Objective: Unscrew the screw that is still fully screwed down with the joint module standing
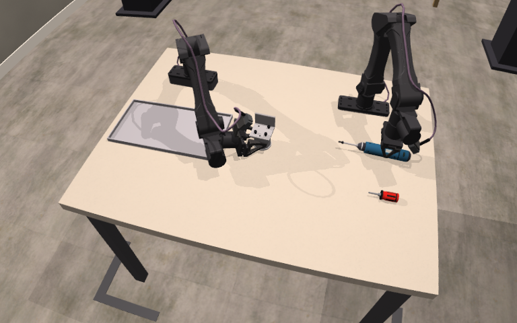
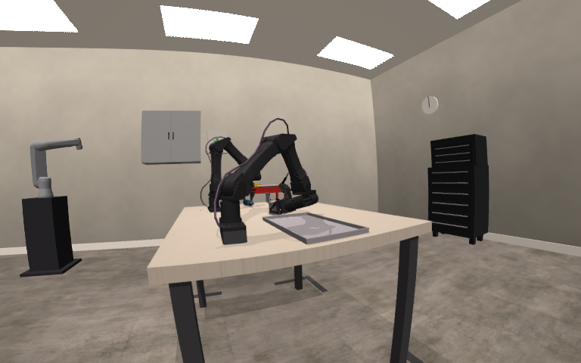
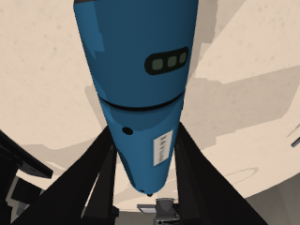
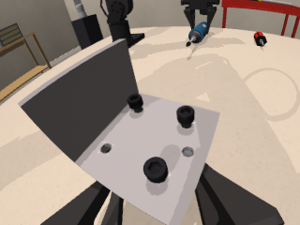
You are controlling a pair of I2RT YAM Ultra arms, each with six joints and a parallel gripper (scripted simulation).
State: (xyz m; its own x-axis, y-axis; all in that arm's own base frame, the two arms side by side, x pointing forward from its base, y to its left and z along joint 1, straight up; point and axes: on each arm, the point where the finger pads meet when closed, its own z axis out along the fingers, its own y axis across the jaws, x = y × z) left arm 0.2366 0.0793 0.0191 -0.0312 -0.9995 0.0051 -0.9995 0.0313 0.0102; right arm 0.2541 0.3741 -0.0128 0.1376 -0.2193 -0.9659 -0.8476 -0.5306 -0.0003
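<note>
Right now the grey L-shaped bracket is 50 mm above my right hand. Also, from my right hand: shallow grey tray 350 mm to the right, 20 mm below; small red-handled screwdriver 430 mm to the left, 140 mm ahead, 10 mm below.
</note>
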